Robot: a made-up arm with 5 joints.
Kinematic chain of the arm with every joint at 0, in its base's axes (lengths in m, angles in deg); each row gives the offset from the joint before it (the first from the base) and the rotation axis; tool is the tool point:
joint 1: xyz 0 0 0.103 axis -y
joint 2: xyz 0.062 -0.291 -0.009 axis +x
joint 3: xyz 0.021 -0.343 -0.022 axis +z
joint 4: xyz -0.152 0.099 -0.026 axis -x
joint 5: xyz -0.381 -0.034 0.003 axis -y
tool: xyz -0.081 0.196 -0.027
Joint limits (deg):
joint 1: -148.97..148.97
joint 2: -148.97..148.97
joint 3: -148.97..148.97
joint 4: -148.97..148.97
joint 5: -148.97..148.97
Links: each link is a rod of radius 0.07 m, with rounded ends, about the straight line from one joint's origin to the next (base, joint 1, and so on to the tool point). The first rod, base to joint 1, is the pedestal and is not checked.
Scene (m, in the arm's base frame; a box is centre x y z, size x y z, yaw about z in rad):
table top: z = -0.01
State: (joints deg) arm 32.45 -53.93 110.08 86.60 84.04
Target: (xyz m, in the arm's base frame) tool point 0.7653 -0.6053 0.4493
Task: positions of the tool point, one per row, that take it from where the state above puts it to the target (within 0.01 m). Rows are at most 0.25 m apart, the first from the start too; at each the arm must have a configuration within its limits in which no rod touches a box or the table.
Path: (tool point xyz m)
1: -0.0095 -1.0670 0.5453
2: 0.1179 -1.1217 0.4205
3: 0.2751 -1.1173 0.3295
4: 0.4414 -1.0552 0.2860
5: 0.5933 -0.9418 0.2954
6: 0.7076 -0.7873 0.3539
7: 0.7653 -0.6053 0.4493

